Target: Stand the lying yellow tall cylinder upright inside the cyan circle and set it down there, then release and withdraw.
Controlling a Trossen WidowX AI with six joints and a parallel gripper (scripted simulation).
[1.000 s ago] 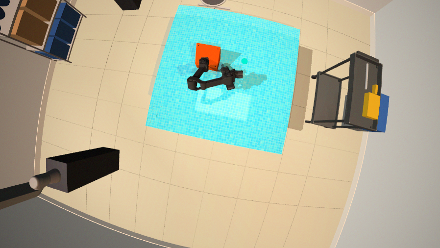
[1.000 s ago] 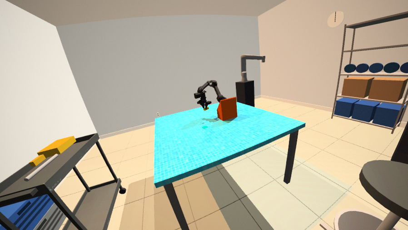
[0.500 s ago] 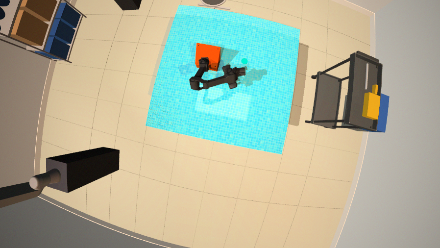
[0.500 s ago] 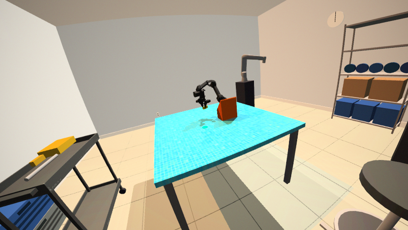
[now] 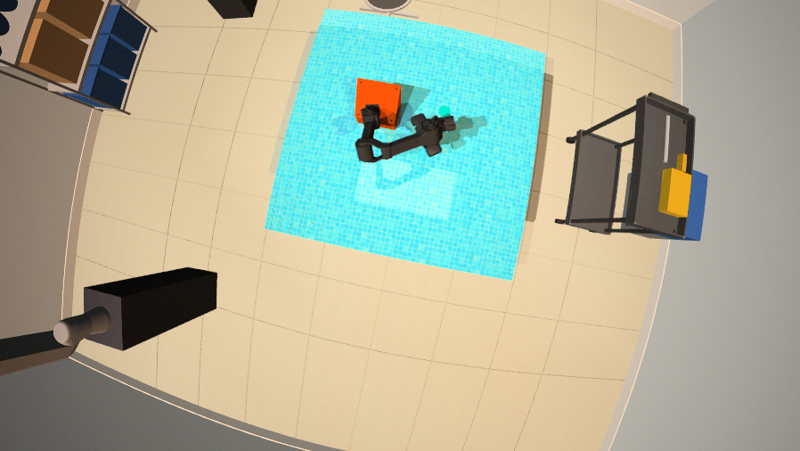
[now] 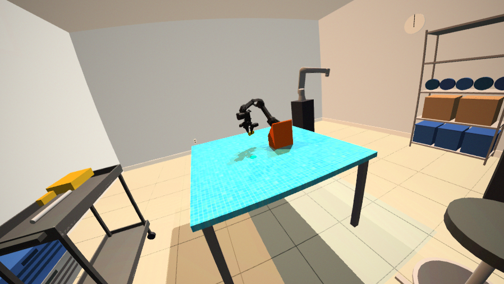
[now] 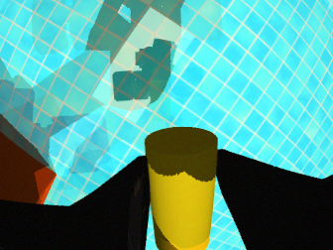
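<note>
Now: the cyan circle 100 mm ahead of my gripper tip, 210 mm to the left of it and 140 mm below it. Also, from my gripper tip: yellow cylinder: 20 mm behind, 10 mm to the right.
</note>
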